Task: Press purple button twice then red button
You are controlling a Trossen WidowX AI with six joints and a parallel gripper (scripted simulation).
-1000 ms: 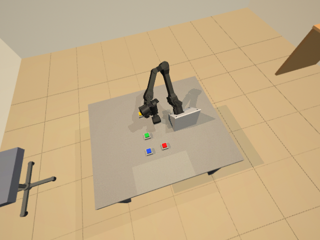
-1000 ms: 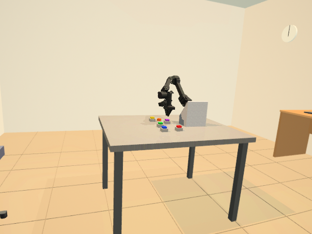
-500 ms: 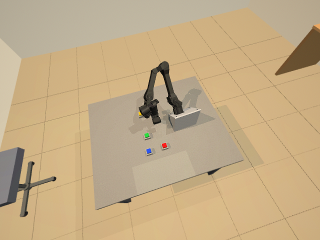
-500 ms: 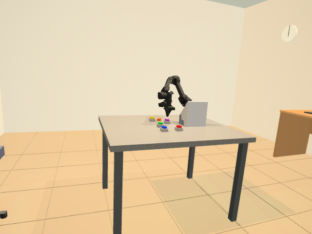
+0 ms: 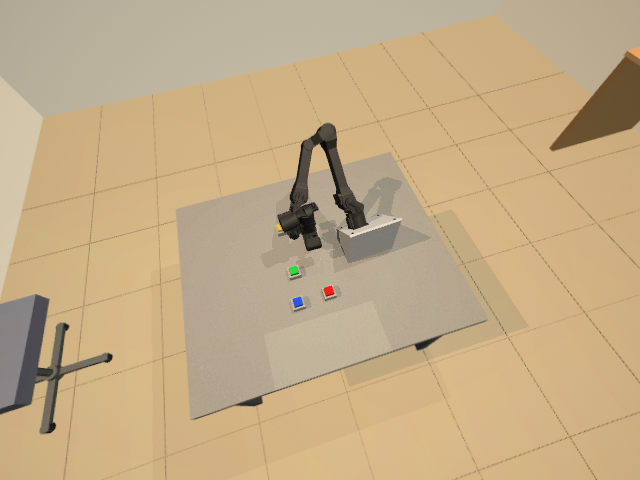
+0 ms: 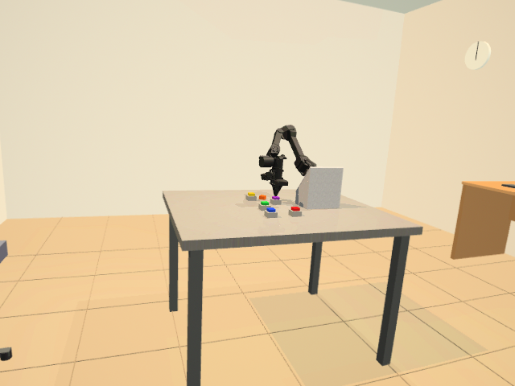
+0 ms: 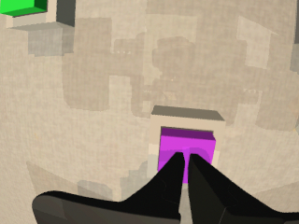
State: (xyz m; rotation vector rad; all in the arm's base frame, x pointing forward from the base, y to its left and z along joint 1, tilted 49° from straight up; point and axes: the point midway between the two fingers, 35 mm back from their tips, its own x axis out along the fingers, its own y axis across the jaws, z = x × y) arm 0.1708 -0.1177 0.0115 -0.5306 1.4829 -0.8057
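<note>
My gripper tip is 10 mm above the purple button. The rest, counted from my gripper tip: yellow button (120 mm to the right, 90 mm ahead, 10 mm below); green button (120 mm ahead, 100 mm to the left, 10 mm below); orange block (120 mm to the right, 30 mm below, 10 mm ahead).
</note>
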